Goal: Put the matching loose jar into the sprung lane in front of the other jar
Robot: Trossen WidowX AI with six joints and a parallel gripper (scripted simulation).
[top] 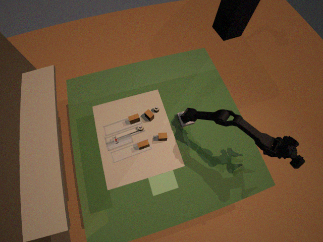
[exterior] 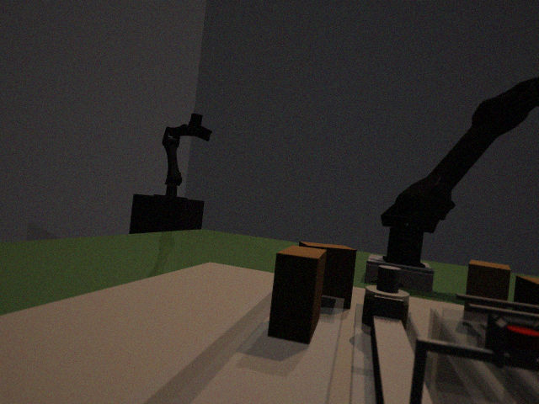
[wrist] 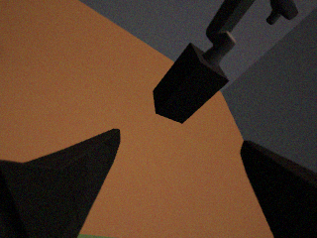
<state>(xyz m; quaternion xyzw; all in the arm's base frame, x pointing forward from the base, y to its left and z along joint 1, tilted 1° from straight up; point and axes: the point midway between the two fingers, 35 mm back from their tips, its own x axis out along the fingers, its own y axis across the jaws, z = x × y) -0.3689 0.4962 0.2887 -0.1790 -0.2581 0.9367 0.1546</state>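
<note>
My gripper tip is now 79 cm short of the beige board, 55 cm to the left of it and 31 cm above it. Round my gripper tip: long beige shelf 124 cm ahead, 60 cm to the right, 6 cm above; then red-topped part 92 cm ahead, 55 cm to the right, 24 cm below.
</note>
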